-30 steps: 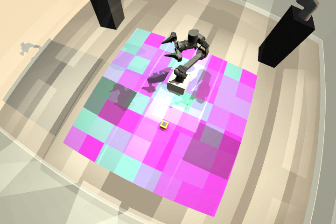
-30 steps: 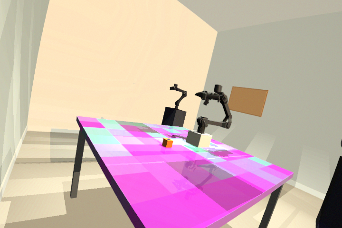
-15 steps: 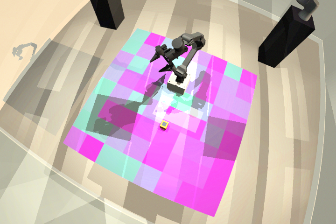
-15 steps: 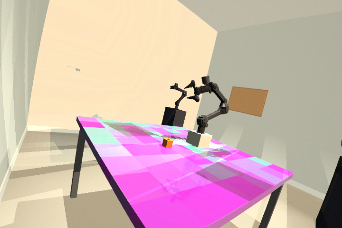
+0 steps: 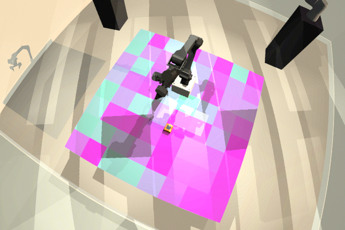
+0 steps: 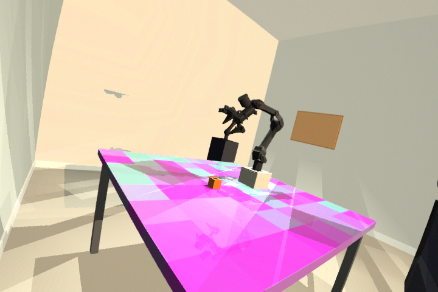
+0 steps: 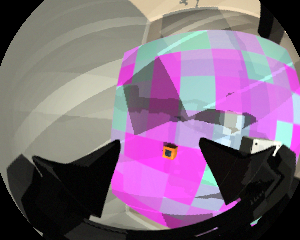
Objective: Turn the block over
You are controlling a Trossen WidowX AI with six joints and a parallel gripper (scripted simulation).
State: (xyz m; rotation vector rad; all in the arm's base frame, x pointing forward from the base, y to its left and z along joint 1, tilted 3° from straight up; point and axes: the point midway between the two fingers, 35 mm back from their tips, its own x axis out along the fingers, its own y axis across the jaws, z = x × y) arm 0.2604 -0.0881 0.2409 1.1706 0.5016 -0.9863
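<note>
Now: the block 290 mm below my gripper tip, 110 mm to the left of it and 100 mm ahead of it.
</note>
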